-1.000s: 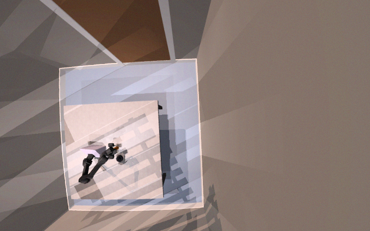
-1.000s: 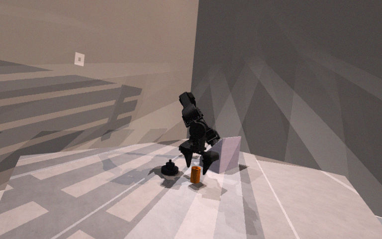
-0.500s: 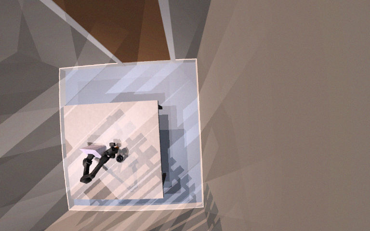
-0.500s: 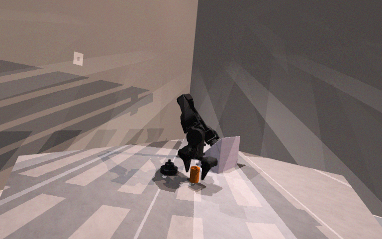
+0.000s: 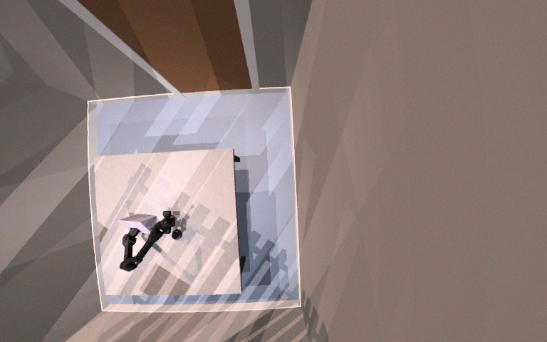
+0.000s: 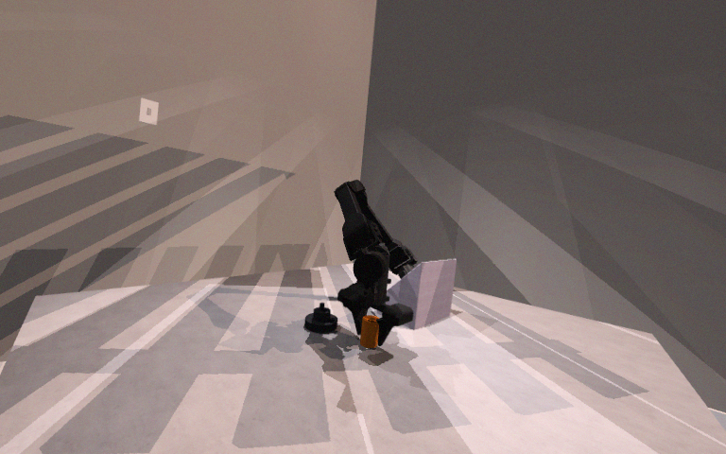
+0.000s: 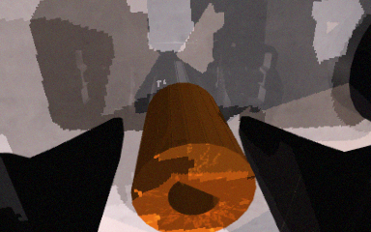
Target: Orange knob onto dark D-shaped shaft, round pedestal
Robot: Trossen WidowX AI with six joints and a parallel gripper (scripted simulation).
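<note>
Right now the dark round pedestal is 14 cm to the right of my gripper tip, 3 cm ahead of it and 2 cm above it. Round my gripper tip: orange knob: 2 cm above.
</note>
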